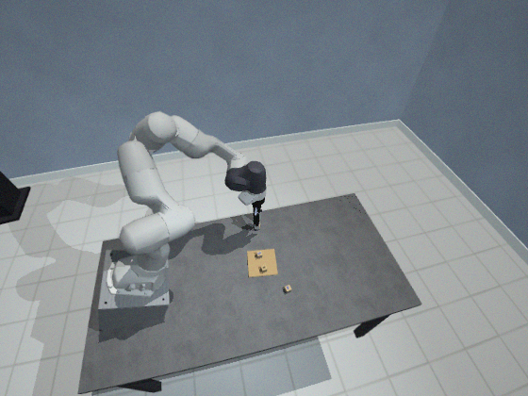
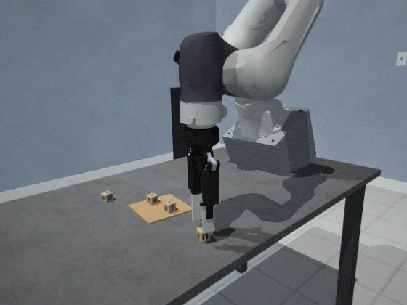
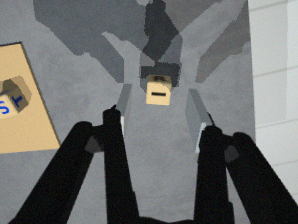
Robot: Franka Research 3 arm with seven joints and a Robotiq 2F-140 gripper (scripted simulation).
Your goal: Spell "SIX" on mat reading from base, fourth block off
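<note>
Right now my hand is 4 cm past the tan mat, 21 cm to the left of it and 6 cm above it.
</note>
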